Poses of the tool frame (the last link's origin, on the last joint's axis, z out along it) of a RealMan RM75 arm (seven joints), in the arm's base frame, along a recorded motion.
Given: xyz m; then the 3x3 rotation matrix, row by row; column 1 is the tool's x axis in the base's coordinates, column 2 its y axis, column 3 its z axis. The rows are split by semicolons.
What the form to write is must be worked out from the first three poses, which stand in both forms.
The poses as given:
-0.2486 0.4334 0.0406; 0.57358 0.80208 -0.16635; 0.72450 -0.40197 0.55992; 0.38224 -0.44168 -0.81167
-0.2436 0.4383 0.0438; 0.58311 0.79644 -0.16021; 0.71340 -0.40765 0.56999; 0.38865 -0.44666 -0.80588
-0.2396 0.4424 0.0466; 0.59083 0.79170 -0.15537; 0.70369 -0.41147 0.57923; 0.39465 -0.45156 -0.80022
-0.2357 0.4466 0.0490; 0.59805 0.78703 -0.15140; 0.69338 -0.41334 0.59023; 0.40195 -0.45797 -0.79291
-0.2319 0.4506 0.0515; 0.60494 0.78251 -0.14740; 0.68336 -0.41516 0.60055; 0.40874 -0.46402 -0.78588
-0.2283 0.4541 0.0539; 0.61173 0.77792 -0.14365; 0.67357 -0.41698 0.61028; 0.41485 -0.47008 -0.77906
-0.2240 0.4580 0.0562; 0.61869 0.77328 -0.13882; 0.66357 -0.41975 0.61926; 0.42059 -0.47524 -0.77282
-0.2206 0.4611 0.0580; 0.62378 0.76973 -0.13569; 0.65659 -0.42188 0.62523; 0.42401 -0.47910 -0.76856
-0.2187 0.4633 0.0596; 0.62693 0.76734 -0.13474; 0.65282 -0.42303 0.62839; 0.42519 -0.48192 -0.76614
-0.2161 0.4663 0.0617; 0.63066 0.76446 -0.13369; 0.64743 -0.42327 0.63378; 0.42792 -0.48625 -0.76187
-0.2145 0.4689 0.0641; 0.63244 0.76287 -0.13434; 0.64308 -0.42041 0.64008; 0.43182 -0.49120 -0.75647
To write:
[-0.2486 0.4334 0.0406 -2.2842 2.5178 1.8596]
[-0.2436 0.4383 0.0438 -2.2869 2.5080 1.8448]
[-0.2396 0.4424 0.0466 -2.2890 2.4985 1.8329]
[-0.2357 0.4466 0.0490 -2.2911 2.4864 1.8219]
[-0.2319 0.4506 0.0515 -2.2929 2.4749 1.8115]
[-0.2283 0.4541 0.0539 -2.2939 2.4640 1.8020]
[-0.2240 0.4580 0.0562 -2.2953 2.4541 1.7913]
[-0.2206 0.4611 0.0580 -2.2953 2.4474 1.7845]
[-0.2187 0.4633 0.0596 -2.2937 2.4436 1.7820]
[-0.2161 0.4663 0.0617 -2.2925 2.4370 1.7787]
[-0.2145 0.4689 0.0641 -2.2919 2.4287 1.7777]

